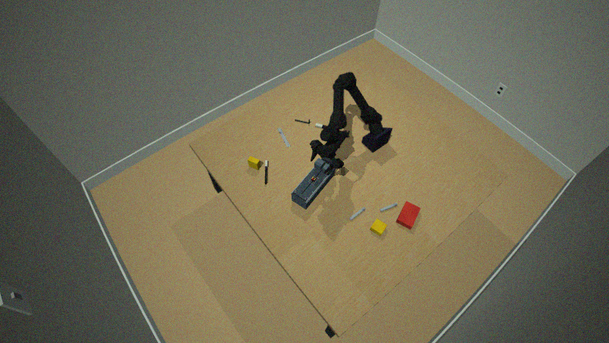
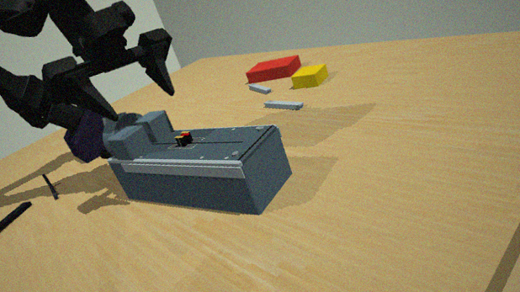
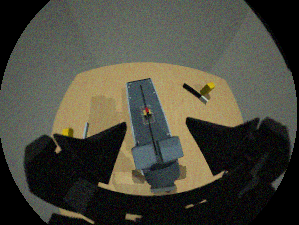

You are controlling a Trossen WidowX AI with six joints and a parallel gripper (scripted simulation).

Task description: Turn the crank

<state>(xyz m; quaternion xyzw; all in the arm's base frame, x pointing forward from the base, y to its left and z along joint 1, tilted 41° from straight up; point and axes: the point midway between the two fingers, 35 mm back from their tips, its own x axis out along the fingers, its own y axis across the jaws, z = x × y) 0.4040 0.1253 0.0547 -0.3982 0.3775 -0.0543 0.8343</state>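
My gripper tip is 130 mm past the dark crank handle, 60 mm to the left of it and 80 mm above it. Round my gripper tip: red pointer (40 mm ahead, 20 mm to the left, 60 mm below); red block (290 mm behind, 400 mm to the left, 120 mm below); grey bar (350 mm to the right, 140 mm below).
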